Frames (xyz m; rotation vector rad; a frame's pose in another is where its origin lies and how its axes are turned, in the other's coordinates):
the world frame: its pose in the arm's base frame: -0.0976 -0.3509 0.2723 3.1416 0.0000 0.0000
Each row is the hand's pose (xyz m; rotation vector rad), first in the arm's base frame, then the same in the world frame.
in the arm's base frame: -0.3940 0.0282 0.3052 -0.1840 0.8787 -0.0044
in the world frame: -0.2964 -0.3791 -0.0329 2.6805 0.0063 1.2637
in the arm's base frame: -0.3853 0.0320 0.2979 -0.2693 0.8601 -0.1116
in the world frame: -0.2877 -0.3829 -0.0256 2.6110 0.1566 1.2070
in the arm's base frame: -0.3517 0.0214 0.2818 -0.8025 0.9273 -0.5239
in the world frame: -0.2541 -0.3723 -0.0095 2.0141 0.6227 1.1022
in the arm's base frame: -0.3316 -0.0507 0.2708 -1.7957 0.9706 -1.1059
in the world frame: -0.2340 -0.3002 0.0015 0.8847 0.9696 0.8510
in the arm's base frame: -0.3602 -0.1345 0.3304 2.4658 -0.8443 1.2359
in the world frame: -0.2626 -0.2164 -0.0581 -0.2702 0.8958 0.6119
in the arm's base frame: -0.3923 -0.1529 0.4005 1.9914 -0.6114 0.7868
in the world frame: -0.2947 -0.1980 -0.1282 -0.9465 0.6794 0.5279
